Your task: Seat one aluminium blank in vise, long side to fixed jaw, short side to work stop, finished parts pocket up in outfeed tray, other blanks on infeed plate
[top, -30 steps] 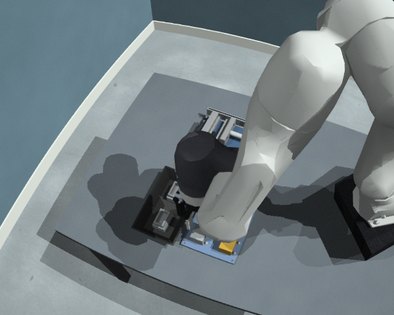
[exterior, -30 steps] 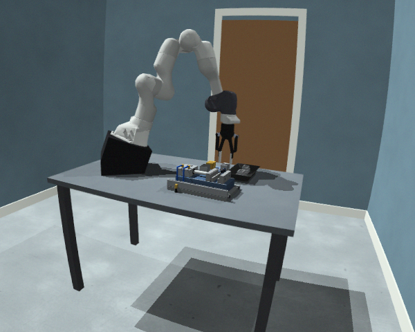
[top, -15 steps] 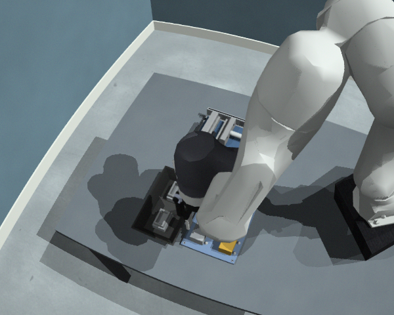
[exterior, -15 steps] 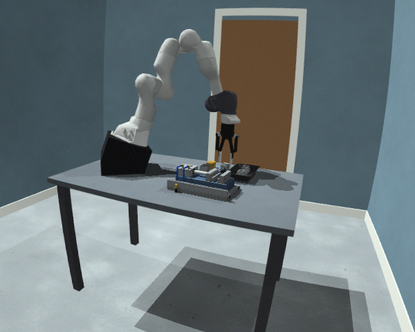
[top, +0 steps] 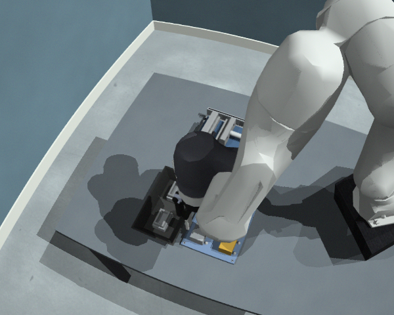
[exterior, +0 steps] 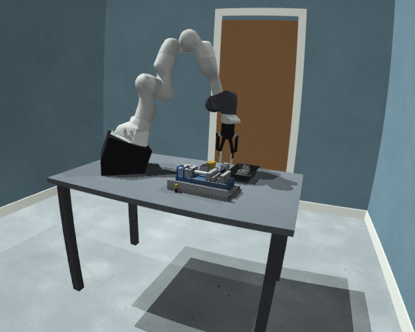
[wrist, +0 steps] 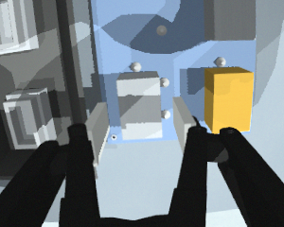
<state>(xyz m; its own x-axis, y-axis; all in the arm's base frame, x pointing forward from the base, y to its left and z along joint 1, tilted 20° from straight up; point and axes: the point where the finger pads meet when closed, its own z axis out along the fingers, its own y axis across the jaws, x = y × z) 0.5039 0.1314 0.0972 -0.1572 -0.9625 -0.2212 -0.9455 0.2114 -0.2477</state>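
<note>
Right now my hand is 5 cm past the blue infeed plate, 4 cm to the left of it and 8 cm above it. Round my hand: vise 5 cm behind, 34 cm to the right, 4 cm below; moving jaw 1 cm behind, 35 cm to the right; brass blank 9 cm behind, 1 cm to the left, 5 cm below.
</note>
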